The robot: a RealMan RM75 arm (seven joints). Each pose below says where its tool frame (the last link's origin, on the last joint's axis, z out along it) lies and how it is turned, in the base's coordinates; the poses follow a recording.
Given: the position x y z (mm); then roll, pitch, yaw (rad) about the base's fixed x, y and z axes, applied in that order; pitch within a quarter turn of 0, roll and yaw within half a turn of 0.
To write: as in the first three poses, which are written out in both.
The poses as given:
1: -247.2, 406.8, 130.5, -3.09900, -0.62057, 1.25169
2: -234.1, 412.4, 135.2, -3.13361, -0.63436, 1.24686
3: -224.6, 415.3, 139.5, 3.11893, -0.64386, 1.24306
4: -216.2, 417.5, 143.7, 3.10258, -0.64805, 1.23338
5: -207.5, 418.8, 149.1, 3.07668, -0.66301, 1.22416
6: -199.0, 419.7, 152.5, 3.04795, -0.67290, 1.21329
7: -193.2, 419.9, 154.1, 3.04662, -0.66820, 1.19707
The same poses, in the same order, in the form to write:
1: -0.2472, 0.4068, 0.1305, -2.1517, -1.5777, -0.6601
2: -0.2341, 0.4124, 0.1352, -2.1716, -1.5659, -0.7073
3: -0.2246, 0.4153, 0.1395, -2.1905, -1.5564, -0.7463
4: -0.2162, 0.4175, 0.1437, -2.2083, -1.5439, -0.7686
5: -0.2075, 0.4188, 0.1491, -2.2250, -1.5252, -0.8102
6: -0.1990, 0.4197, 0.1525, -2.2487, -1.5065, -0.8499
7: -0.1932, 0.4199, 0.1541, -2.2681, -1.4926, -0.8512
